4 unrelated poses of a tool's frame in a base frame.
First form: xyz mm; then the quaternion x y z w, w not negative.
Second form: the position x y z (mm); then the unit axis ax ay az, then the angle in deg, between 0 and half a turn. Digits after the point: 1 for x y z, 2 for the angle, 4 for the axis.
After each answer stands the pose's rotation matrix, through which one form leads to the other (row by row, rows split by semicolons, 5 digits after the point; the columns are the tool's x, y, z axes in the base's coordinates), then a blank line. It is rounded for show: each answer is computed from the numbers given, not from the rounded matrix.
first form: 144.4 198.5 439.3 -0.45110 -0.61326 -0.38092 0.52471
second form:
144.4 198.5 439.3 -0.5299 -0.7204 -0.4475 116.70
-0.04238 0.95303 -0.29990; 0.15354 0.30282 0.94060; 0.98723 -0.00619 -0.15916

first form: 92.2 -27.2 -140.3 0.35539 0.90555 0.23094 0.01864
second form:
92.2 -27.2 -140.3 0.3555 0.9057 0.2310 177.86
-0.74670 0.63504 0.19791; 0.65225 0.64073 0.40501; 0.13039 0.43150 -0.89264

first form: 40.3 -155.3 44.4 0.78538 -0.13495 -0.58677 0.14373
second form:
40.3 -155.3 44.4 0.7936 -0.1364 -0.5929 163.47
0.27497 -0.04330 -0.96048; -0.38065 -0.92226 -0.06740; -0.88289 0.38414 -0.27008

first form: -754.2 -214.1 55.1 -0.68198 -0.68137 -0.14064 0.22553
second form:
-754.2 -214.1 55.1 -0.7000 -0.6994 -0.1444 153.93
0.03192 0.99279 -0.11551; 0.86592 0.03025 0.49927; 0.49916 -0.11596 -0.85871

